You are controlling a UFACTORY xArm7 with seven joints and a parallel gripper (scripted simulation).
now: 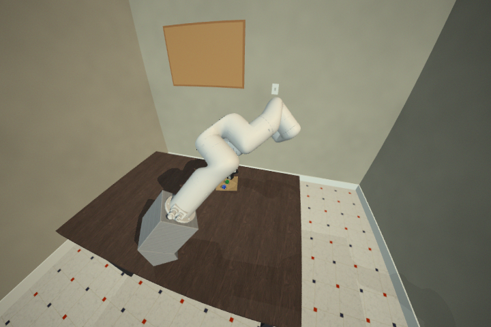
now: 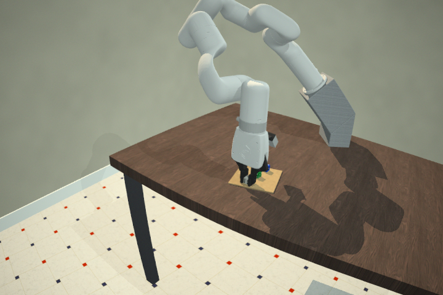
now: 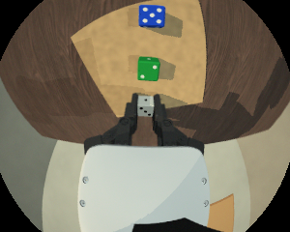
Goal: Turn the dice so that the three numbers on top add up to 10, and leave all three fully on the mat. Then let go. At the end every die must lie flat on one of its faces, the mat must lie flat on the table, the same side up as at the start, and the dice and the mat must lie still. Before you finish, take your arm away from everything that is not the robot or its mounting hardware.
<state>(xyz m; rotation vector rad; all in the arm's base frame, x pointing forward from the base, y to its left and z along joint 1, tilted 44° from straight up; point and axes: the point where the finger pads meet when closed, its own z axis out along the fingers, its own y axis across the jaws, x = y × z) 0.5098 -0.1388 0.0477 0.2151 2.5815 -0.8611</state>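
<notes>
Right now the white die is 10 mm below my hand. From my hand the other things lie so: green die (50 mm behind, 20 mm to the left, 10 mm below); then tan mat (50 mm behind, 10 mm to the left, 20 mm below); then blue die (100 mm behind, 30 mm to the left, 10 mm below).
</notes>
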